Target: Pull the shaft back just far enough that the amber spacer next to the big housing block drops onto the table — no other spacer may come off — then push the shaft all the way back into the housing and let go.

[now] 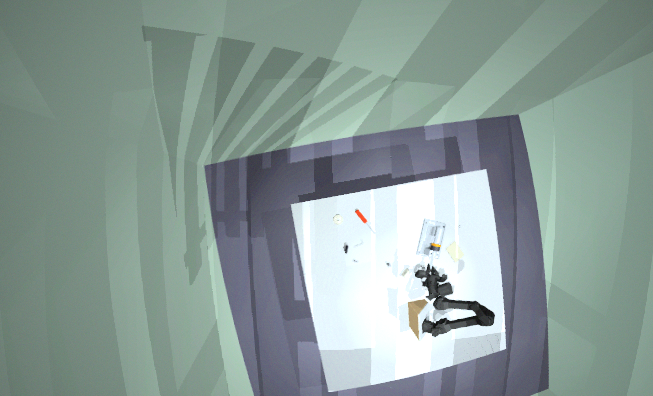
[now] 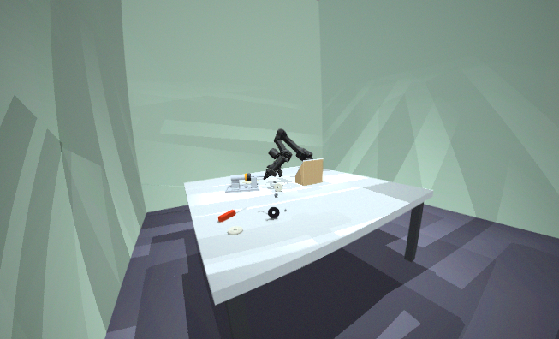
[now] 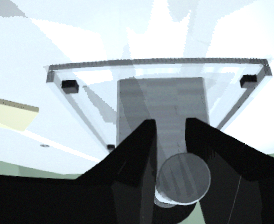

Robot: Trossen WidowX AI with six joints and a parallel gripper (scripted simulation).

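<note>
Now: the thin shaft 50 mm ahead of my gripper tip, 20 mm to the right of it and 20 mm above it. The rest, counted from my gripper tip: red-handled screwdriver 320 mm ahead, 330 mm to the left, 50 mm below; then pale yellow square 10 mm ahead, 210 mm to the right, 50 mm below; then white washer 370 mm ahead, 490 mm to the left, 50 mm below.
</note>
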